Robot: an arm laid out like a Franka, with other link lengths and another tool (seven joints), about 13 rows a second.
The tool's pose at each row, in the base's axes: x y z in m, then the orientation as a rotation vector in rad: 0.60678, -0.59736, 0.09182, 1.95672, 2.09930, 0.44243; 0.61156, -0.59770, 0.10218, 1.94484, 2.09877, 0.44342; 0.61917, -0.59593, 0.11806, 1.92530, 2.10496, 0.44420; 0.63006, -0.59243, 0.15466, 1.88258, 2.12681, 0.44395; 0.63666, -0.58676, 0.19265, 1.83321, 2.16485, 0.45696; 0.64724, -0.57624, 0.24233, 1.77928, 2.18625, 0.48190
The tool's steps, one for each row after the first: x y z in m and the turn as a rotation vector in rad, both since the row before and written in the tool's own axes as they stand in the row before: -0.00037, 0.00830, -0.00783, -0.00660, -0.00382, -0.00667; 0.00156, 0.01320, -0.01168, -0.00659, -0.00269, -0.01361; 0.00315, 0.02450, -0.02933, -0.00875, -0.00184, -0.03301; 0.00496, 0.02173, -0.03197, -0.00797, 0.01354, -0.04102; 0.00861, 0.03122, -0.04052, -0.02346, 0.00945, -0.03692
